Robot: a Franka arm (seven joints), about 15 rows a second.
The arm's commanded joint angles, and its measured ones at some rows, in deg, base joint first. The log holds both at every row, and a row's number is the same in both.
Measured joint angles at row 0:
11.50, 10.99, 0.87, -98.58, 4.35, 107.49, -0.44
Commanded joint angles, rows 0 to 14:
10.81, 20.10, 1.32, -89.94, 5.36, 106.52, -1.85
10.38, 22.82, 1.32, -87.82, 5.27, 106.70, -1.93
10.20, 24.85, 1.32, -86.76, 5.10, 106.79, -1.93
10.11, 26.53, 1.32, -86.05, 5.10, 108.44, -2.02
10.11, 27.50, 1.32, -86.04, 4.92, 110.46, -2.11
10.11, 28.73, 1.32, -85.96, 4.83, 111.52, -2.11
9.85, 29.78, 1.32, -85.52, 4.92, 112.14, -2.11
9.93, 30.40, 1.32, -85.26, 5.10, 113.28, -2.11
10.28, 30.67, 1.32, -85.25, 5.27, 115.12, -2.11
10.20, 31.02, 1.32, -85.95, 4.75, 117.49, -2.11
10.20, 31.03, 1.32, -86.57, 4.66, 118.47, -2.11
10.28, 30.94, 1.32, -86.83, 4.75, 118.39, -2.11
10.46, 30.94, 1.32, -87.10, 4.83, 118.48, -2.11
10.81, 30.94, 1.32, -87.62, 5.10, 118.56, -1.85
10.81, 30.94, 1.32, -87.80, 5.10, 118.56, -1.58
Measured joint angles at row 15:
10.94, 30.85, 0.99, -87.30, 4.35, 117.92, -0.61
